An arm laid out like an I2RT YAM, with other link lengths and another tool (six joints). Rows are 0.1 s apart.
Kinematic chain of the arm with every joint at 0, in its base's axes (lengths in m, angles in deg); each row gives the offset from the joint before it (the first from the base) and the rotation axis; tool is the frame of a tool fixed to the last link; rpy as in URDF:
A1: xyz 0 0 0.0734 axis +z
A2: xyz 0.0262 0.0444 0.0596 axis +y
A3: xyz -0.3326 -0.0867 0 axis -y
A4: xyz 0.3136 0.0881 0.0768 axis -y
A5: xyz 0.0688 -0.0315 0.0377 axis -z
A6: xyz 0.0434 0 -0.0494 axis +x
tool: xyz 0.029 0.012 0.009 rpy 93.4 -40.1 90
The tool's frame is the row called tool.
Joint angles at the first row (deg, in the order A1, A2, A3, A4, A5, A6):
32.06 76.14 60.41 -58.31 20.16 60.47
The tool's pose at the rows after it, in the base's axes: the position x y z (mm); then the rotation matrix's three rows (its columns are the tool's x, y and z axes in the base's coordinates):
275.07 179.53 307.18; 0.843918 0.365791 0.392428; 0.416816 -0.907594 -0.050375; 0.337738 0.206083 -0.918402
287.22 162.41 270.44; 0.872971 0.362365 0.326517; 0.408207 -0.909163 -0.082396; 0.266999 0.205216 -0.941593
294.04 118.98 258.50; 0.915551 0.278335 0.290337; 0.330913 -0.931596 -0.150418; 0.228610 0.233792 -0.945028
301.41 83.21 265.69; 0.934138 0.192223 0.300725; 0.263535 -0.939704 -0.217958; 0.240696 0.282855 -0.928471
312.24 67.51 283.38; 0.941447 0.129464 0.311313; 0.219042 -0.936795 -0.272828; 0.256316 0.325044 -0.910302
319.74 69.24 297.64; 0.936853 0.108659 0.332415; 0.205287 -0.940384 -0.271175; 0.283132 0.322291 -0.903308
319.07 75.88 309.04; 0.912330 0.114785 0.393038; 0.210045 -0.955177 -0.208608; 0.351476 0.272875 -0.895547
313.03 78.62 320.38; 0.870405 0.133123 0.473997; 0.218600 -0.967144 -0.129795; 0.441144 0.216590 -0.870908
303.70 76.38 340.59; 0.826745 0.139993 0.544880; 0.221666 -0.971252 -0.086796; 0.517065 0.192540 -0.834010
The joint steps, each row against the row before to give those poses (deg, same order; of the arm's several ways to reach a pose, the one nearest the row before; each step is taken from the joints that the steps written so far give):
2.88 2.86 0.84 3.22 -1.37 -1.97
-4.12 2.35 -4.08 3.11 -1.63 -2.79
-7.29 -1.16 -2.97 0.05 0.94 -2.06
-6.08 -1.53 -0.23 -0.07 2.64 -2.00
-2.71 0.42 3.20 -1.92 2.72 -0.02
0.04 0.58 2.84 -0.99 0.24 0.81
0.64 -1.75 0.25 2.27 -2.51 -0.08
0.01 -3.46 -1.41 4.04 -3.24 -1.20
-0.32 -3.79 -0.06 1.59 -1.50 -1.17

